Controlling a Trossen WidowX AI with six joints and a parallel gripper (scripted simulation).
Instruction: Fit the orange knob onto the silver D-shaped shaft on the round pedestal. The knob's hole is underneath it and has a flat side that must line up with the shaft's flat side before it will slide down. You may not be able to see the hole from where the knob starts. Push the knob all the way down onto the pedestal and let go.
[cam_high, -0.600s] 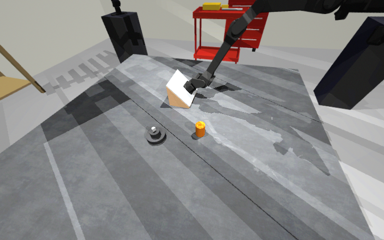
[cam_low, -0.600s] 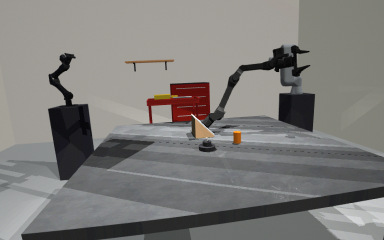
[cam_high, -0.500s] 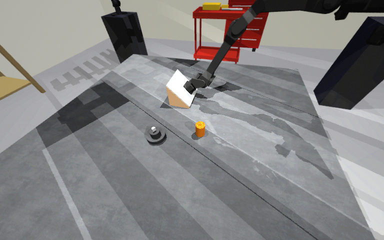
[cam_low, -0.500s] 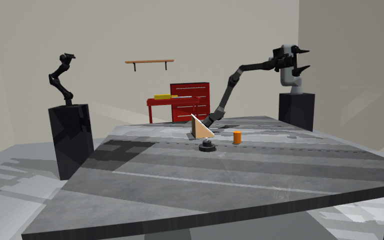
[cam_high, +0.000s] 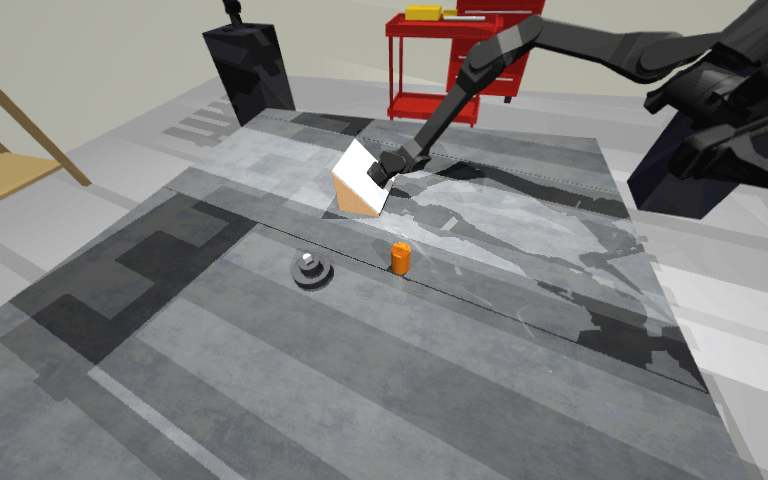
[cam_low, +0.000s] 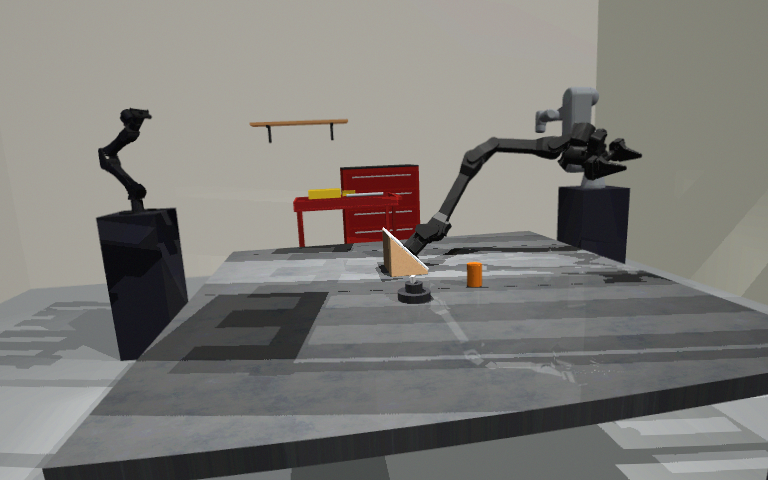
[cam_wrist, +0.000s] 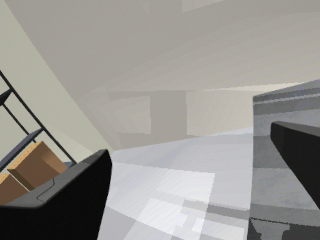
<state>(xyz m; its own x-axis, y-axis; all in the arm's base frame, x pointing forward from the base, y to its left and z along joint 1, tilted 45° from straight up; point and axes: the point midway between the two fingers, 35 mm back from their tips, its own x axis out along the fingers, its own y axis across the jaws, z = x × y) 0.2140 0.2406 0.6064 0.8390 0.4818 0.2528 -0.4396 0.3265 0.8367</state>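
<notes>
Right now my gripper tip is 48 cm to the left of the orange knob, 28 cm above it and 2 cm short of it. From my gripper tip the other things lie so: round pedestal 66 cm to the right, 29 cm below, 10 cm ahead.
</notes>
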